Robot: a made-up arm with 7 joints. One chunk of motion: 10 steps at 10 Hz.
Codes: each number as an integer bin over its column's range. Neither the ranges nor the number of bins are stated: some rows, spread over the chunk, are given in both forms.
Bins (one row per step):
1: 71 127 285 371 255 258 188
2: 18 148 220 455 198 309 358
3: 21 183 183 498 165 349 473
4: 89 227 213 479 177 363 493
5: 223 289 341 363 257 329 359
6: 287 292 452 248 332 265 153
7: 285 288 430 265 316 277 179
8: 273 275 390 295 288 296 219
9: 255 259 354 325 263 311 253
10: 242 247 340 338 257 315 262
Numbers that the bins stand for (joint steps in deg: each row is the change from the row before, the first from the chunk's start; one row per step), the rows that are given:
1: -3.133 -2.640 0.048 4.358 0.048 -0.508 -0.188
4: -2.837 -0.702 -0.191 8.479 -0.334 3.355 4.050
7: 0.385 0.480 0.531 0.313 0.346 0.191 -0.313
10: -0.322 -0.315 0.231 3.098 0.057 1.589 0.840
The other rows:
2: -4.004 -2.233 -0.168 7.563 -0.231 1.368 2.174
3: -3.955 -1.555 -0.291 9.204 -0.393 2.840 3.772
5: -0.634 0.499 0.234 4.052 0.057 2.104 2.188
6: 0.418 0.557 0.604 -0.336 0.424 -0.250 -0.674
8: 0.188 0.228 0.397 1.457 0.209 0.890 0.243
9: -0.108 -0.082 0.278 2.602 0.087 1.442 0.715

